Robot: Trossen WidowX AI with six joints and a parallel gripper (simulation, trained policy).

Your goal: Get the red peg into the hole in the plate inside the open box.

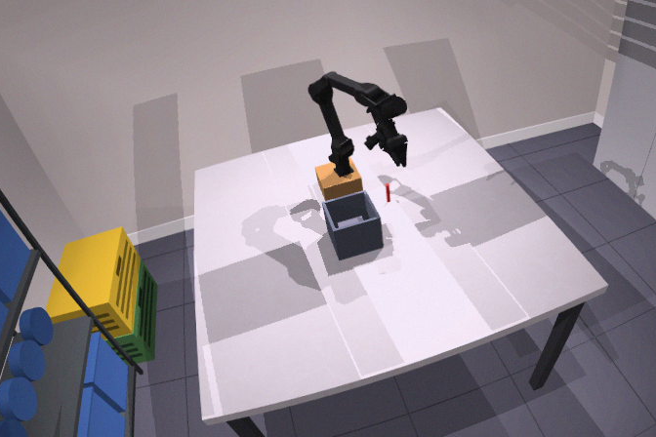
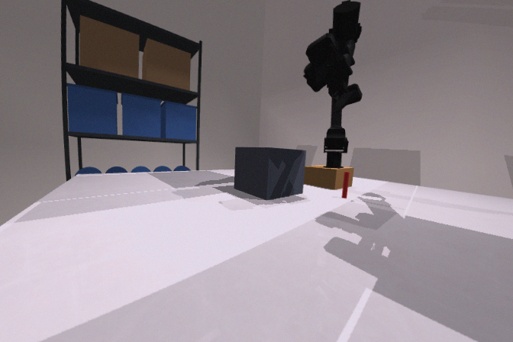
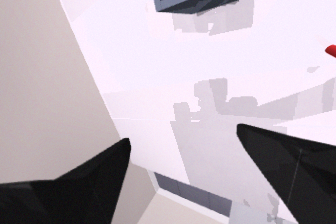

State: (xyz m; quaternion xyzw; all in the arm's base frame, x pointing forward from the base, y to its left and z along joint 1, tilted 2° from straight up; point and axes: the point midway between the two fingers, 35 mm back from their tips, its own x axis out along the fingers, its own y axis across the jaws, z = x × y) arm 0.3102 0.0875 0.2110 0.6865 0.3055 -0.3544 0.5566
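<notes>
Right now my gripper tip is 22 cm above the red peg, 15 cm past it and 2 cm to the right of it. Also, from my gripper tip: pale plate 21 cm below, 19 cm to the right, 3 cm behind.
</notes>
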